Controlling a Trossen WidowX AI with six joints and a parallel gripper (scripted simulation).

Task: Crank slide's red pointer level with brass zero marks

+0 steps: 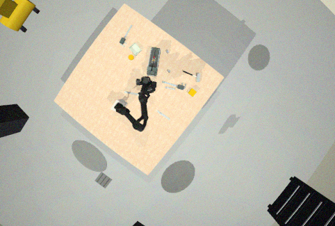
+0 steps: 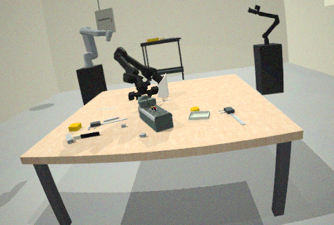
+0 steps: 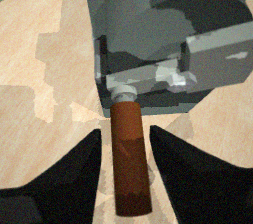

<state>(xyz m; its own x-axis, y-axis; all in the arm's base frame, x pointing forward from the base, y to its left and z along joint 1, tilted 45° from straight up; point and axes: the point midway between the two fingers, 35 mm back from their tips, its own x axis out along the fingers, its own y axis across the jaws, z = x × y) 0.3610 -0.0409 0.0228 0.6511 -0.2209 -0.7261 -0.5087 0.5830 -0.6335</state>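
Now: gripper tip 10 mm short of the crank, 10 mm to the left of it and 30 mm below it. From my gripper tip the other things lie so: red pointer (180 mm ahead, 80 mm to the left, 30 mm above); brown crank handle (10 mm behind, 10 mm to the right, 20 mm above); yellow disc (40 mm ahead, 270 mm to the left, 50 mm below).
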